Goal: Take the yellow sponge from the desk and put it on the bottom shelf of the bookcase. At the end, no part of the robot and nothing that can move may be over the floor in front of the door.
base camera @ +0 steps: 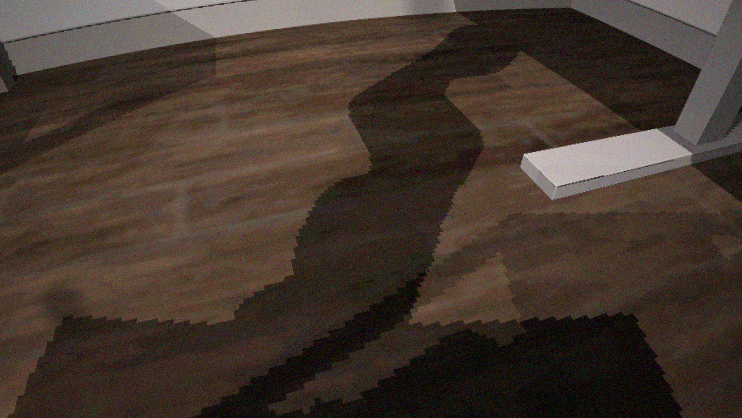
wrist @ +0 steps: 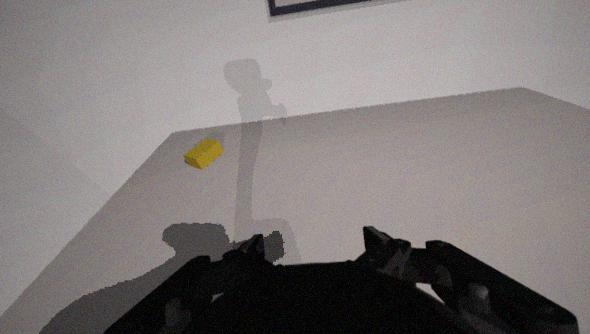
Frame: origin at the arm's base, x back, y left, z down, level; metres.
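Seen in the pictures: gripper, fingertip midpoint: [wrist: 313, 241].
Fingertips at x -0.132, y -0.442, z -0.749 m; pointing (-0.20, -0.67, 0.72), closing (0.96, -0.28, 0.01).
Observation:
A point is followed by its place in that frame.
The yellow sponge [wrist: 203, 154] @[x -0.548, y -0.711, z -0.594 m] lies on the desk [wrist: 400, 165] @[x 0.029, y -0.780, z -0.554 m] near its far left corner, close to the back and left edges in the wrist view. My gripper [wrist: 313, 241] @[x -0.131, y -0.442, z -0.749 m] is open, with nothing between its fingers. It is above the desk, apart from the sponge, which shows up and to the left of the fingertips. In the base camera view a white foot and post of a piece of furniture [base camera: 607, 155] stand at the right; I cannot tell whether they belong to the desk. The bookcase and the door are not recognisable in either view.
A wall [wrist: 125, 60] @[x -0.920, y -0.912, z -0.843 m] rises behind the desk, with a dark-framed picture [wrist: 320, 7] @[x -0.230, y -1.100, z -0.895 m] at the top. The arm's shadows fall on the desk and wall. In the base camera view the wooden floor [base camera: 181, 171] @[x -0.578, y 0.284, z 0.397 m] carries dark shadows and ends at white walls.

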